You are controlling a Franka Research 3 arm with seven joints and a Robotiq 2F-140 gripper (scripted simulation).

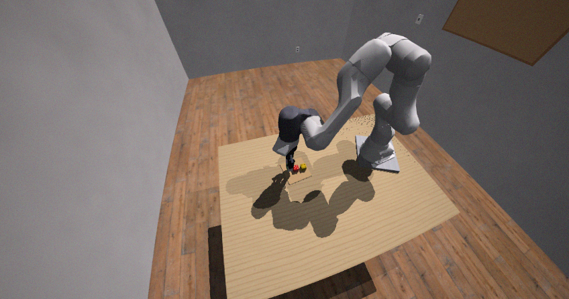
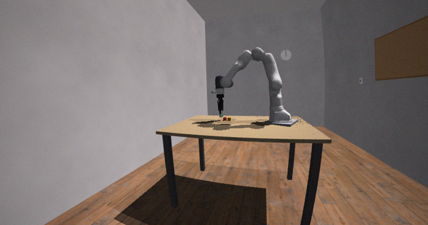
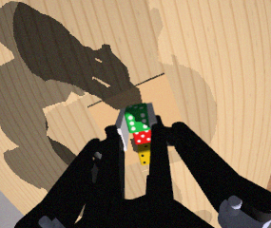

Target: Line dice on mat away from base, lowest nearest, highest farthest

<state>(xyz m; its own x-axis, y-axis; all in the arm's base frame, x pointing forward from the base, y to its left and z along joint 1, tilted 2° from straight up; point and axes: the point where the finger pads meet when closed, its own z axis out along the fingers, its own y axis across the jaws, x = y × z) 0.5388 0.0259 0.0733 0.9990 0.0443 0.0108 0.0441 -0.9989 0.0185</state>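
My hand is 5 cm above the red die and 4 cm past it. Also, from my hand: yellow die (9 cm behind, 5 cm below); green die (2 cm below); tan mat (7 cm below, 4 cm behind).
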